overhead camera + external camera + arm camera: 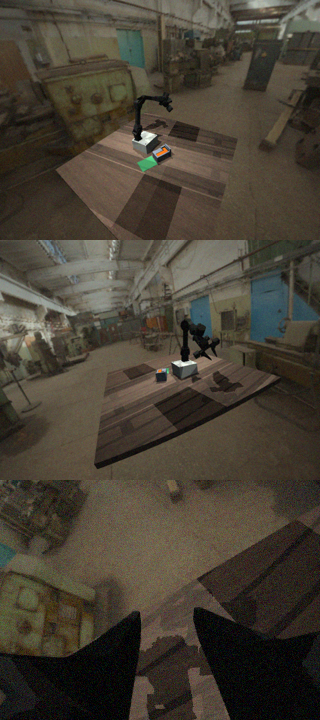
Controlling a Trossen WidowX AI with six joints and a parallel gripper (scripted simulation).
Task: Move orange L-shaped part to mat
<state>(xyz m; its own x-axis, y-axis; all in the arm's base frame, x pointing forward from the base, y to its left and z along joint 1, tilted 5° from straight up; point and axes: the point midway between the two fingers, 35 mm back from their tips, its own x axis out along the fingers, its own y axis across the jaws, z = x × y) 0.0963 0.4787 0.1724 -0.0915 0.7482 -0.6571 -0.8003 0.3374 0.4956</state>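
Right now the orange L-shaped part is 500 mm to the right of my gripper tip, 210 mm below it and 200 mm ahead of it. From my gripper tip the other things lie so: green mat (650 mm to the right, 270 mm below, 130 mm ahead).
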